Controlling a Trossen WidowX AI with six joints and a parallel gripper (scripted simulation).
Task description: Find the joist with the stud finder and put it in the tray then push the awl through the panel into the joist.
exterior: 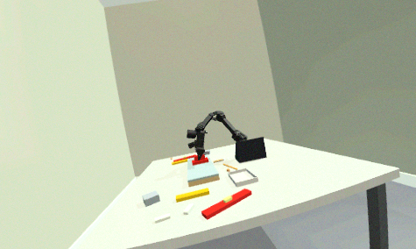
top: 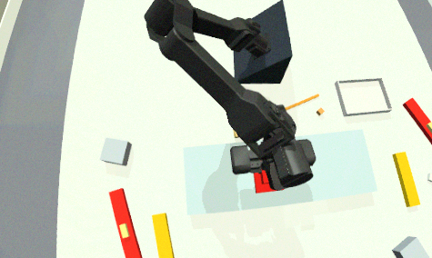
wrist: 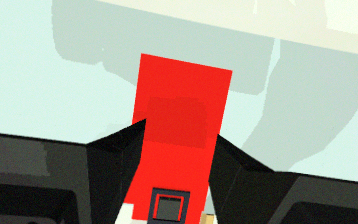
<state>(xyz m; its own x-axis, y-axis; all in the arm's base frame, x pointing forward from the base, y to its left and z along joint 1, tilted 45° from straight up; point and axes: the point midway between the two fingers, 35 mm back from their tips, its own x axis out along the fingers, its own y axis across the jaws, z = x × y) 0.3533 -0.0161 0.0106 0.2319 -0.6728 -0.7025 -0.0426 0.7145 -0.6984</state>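
Now: gripper tip 350 mm to the right of the white-rimmed tray, 220 mm past it and 50 mm above it. Round my gripper tip: awl (180 mm behind, 70 mm to the right, 60 mm below); then red stud finder (20 mm behind, 20 mm above); then thin orange stick (200 mm behind, 120 mm to the left, 60 mm below).
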